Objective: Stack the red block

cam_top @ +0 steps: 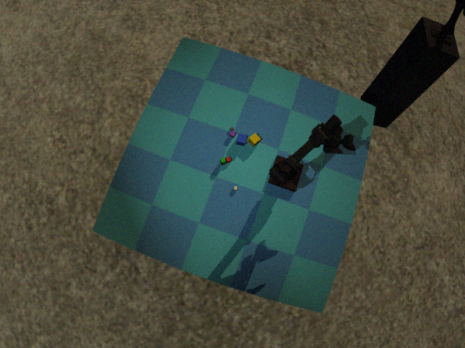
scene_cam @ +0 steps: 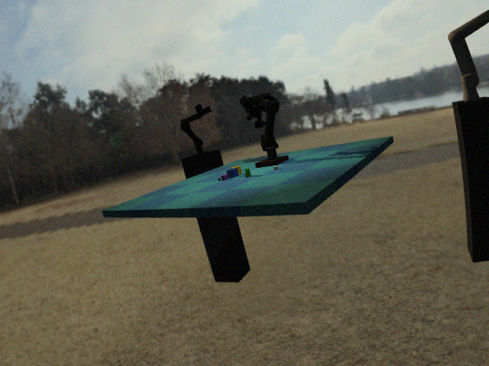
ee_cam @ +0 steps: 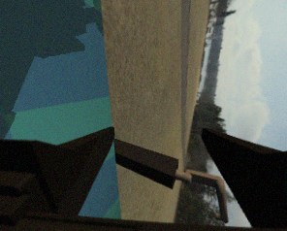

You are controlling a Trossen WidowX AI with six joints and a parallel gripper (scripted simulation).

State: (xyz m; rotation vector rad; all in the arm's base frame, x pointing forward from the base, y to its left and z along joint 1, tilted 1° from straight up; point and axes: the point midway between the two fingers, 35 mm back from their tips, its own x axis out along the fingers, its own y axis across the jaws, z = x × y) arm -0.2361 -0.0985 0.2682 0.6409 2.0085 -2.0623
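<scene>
Now: the red block 570 mm ahead of my gripper tip, 50 mm to the left of it and 270 mm below it. The rest, counted from my gripper tip: purple block: 570 mm ahead, 90 mm to the right, 270 mm below; then blue block: 520 mm ahead, 60 mm to the right, 260 mm below; then yellow block: 450 mm ahead, 70 mm to the right, 260 mm below.
</scene>
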